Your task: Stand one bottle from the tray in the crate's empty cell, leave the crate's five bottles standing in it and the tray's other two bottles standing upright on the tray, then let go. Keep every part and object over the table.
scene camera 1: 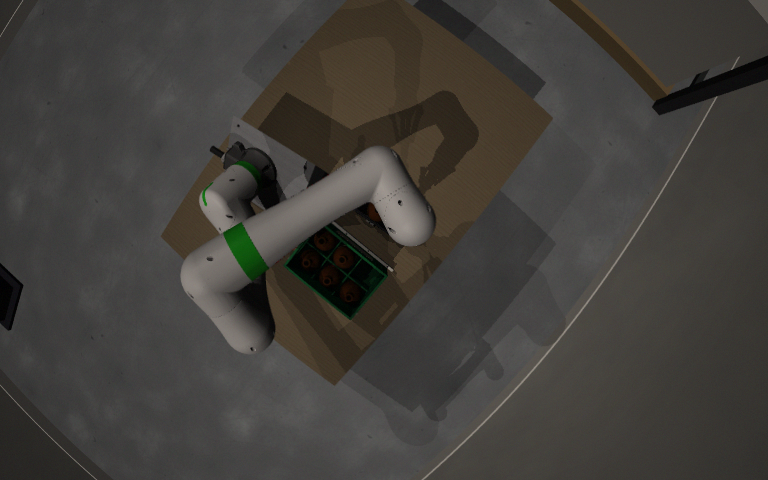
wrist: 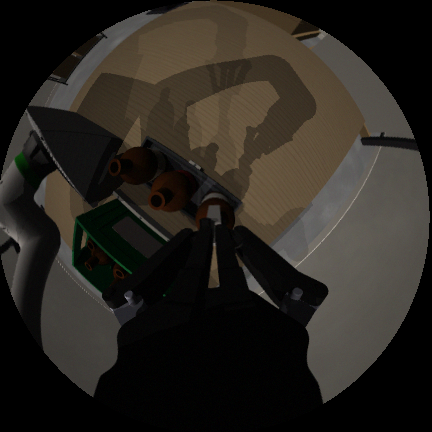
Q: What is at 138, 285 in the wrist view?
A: My gripper.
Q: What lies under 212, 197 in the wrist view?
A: A bottle.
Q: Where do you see a bottle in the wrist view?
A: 170, 191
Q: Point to a bottle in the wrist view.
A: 138, 164
